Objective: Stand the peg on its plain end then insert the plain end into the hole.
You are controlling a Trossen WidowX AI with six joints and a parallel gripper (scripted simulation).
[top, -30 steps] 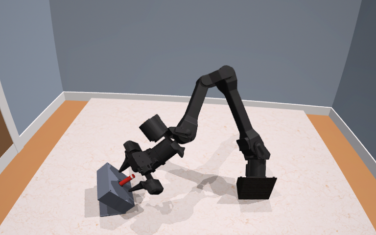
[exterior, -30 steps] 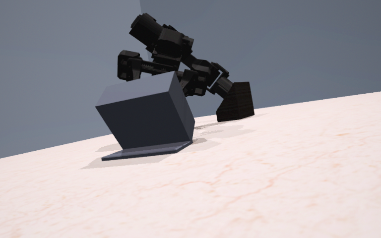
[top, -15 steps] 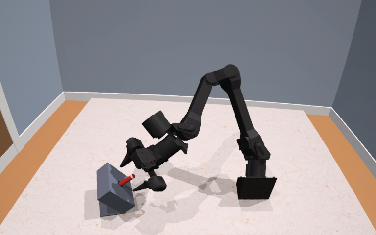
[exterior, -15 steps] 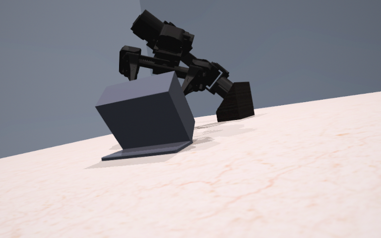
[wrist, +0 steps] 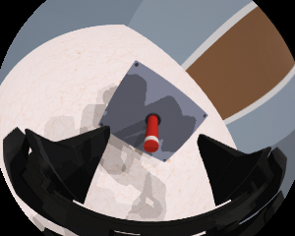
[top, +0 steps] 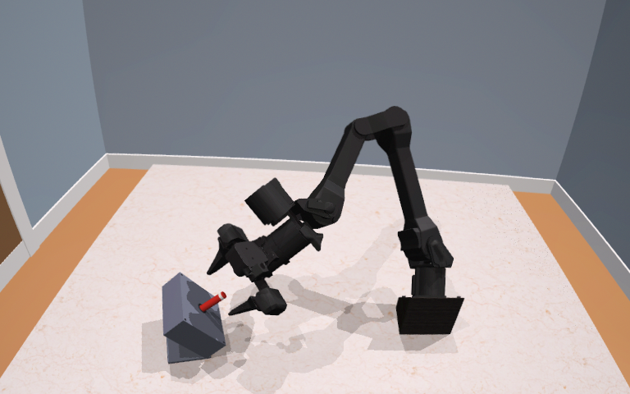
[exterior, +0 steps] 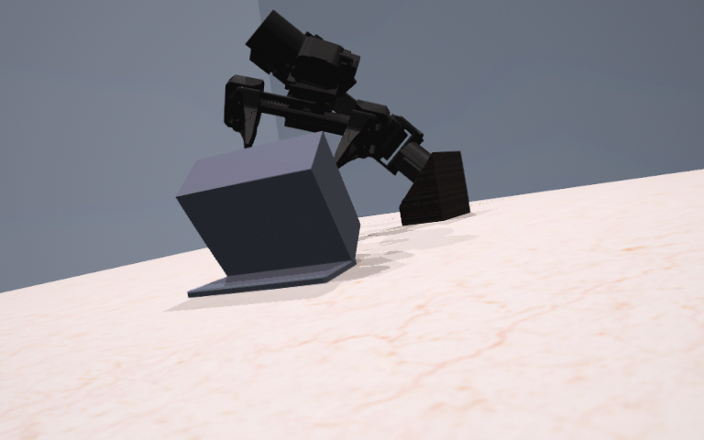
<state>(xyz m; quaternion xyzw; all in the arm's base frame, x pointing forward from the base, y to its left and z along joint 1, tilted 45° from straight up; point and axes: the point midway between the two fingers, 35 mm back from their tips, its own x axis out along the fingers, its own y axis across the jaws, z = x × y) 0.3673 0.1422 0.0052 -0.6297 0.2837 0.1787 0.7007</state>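
My gripper tip is now 1 cm short of the red peg and 2 cm above it. The rest, counted from my gripper tip: grey sloped panel: 5 cm ahead, 2 cm to the left, 5 cm below; grey foot plate: 7 cm ahead, 3 cm to the left, 11 cm below.
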